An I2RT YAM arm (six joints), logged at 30 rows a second.
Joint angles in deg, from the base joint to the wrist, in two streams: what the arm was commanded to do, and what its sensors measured. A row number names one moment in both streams.
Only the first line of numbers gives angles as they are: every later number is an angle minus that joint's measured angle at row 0.
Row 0, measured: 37.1 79.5 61.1 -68.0 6.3 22.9
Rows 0 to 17, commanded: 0.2 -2.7 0.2 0.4 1.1 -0.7; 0.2 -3.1 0.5 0.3 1.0 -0.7; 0.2 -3.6 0.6 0.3 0.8 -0.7; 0.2 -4.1 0.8 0.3 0.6 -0.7; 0.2 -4.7 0.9 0.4 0.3 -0.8; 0.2 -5.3 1.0 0.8 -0.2 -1.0; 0.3 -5.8 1.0 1.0 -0.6 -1.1; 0.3 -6.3 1.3 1.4 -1.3 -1.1; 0.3 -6.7 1.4 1.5 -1.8 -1.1; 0.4 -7.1 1.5 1.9 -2.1 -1.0; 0.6 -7.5 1.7 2.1 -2.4 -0.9; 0.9 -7.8 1.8 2.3 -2.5 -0.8; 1.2 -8.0 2.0 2.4 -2.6 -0.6; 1.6 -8.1 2.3 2.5 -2.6 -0.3; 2.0 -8.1 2.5 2.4 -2.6 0.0; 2.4 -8.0 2.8 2.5 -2.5 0.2; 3.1 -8.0 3.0 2.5 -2.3 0.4; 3.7 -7.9 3.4 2.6 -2.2 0.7
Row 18, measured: 2.4 -6.7 0.7 0.6 -2.2 -0.3
